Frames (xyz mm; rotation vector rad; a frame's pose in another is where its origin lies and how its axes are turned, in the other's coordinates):
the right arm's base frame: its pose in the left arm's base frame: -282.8 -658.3 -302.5 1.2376 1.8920 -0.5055
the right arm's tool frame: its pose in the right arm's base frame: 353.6 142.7 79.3 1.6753 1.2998 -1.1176
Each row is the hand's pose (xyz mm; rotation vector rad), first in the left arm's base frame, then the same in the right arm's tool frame.
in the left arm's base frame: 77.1 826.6 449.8 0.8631 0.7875 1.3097
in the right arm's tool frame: 1605.8 -422.4 -284.8 2.1783 0.6751 -0.2052
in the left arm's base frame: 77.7 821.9 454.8 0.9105 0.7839 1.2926
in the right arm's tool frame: 1604.2 -428.8 -282.6 2.2042 0.6492 -0.2445
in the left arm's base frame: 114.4 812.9 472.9 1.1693 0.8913 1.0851
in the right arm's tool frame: 1602.0 -461.4 -308.8 2.4073 0.6358 -0.5238
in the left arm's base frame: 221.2 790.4 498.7 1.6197 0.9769 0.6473
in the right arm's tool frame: 1585.5 -533.0 -393.6 2.6656 0.5108 -1.1245
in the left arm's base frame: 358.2 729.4 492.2 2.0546 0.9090 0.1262
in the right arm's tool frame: 1516.8 -606.3 -505.1 -2.4622 -0.1813 1.6686
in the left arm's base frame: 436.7 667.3 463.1 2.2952 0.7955 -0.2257
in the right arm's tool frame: 1441.4 -639.4 -569.0 -2.0808 0.0693 1.8305
